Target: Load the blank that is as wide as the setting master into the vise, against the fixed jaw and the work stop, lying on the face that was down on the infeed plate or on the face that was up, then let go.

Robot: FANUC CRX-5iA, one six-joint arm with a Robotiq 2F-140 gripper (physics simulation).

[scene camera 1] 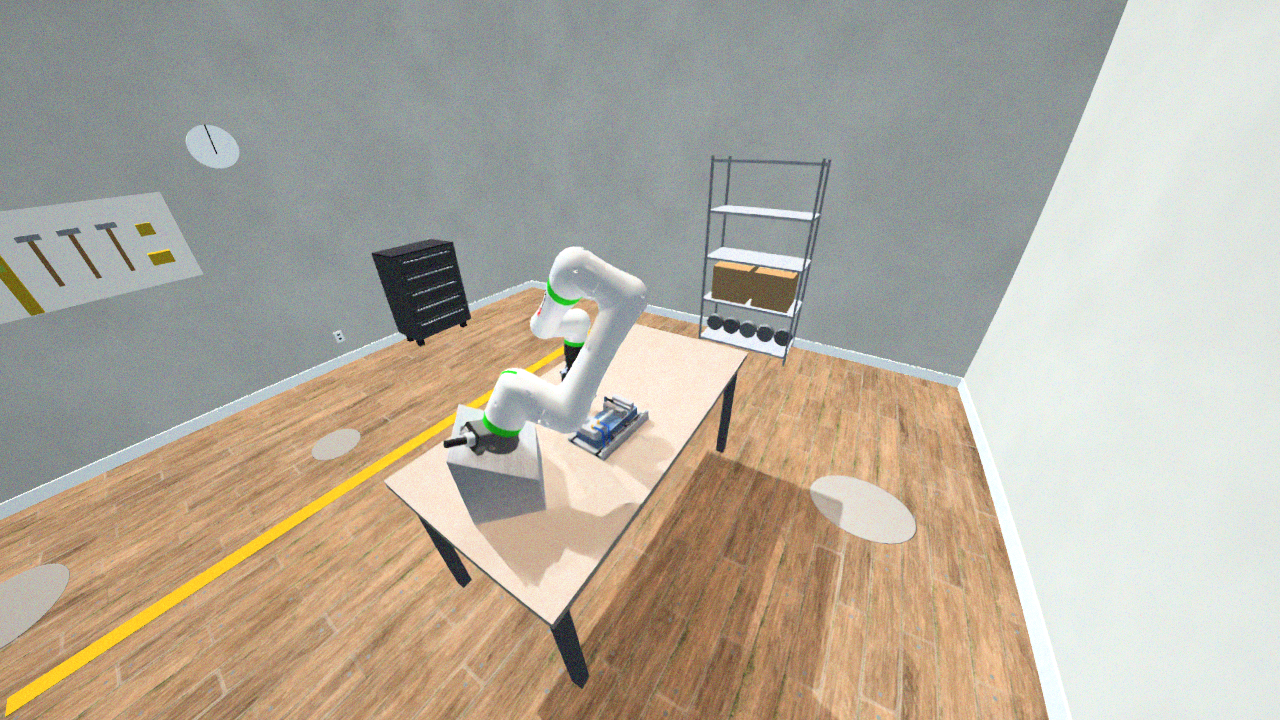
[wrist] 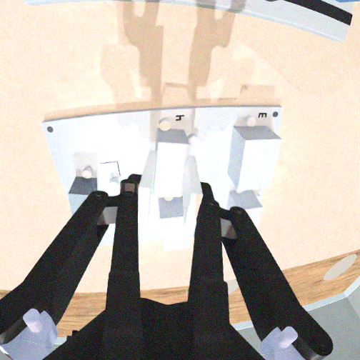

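Seen in the pictures: arm's base, link origin: (scene camera 1: pixel 495 437).
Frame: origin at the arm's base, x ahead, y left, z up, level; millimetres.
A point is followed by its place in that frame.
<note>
In the wrist view a white infeed plate (wrist: pixel 71 143) lies on the table and carries several pale blanks. My gripper (wrist: pixel 169 200) reaches down over the plate, shut on the middle blank (wrist: pixel 171 157), with one finger pad on each long side. A wider blank (wrist: pixel 253 161) stands to the right. A small white block (wrist: pixel 107 171) and a grey-topped block (wrist: pixel 82 189) sit at the left. The vise (scene camera 1: pixel 613 420) @(x 430, y -130, z -158 mm) stands on the table; its base edge shows in the wrist view (wrist: pixel 303 14) at the top. In the scene view the arm hides the gripper and the plate.
The arm stands on a grey pedestal (scene camera 1: pixel 496 479) @(x -91, y -117, z -34 mm) at the near end of the table (scene camera 1: pixel 680 367) @(x 1027, y -103, z -218 mm). A wire shelf rack (scene camera 1: pixel 819 223) and a black drawer cabinet (scene camera 1: pixel 422 286) stand by the far wall, well away.
</note>
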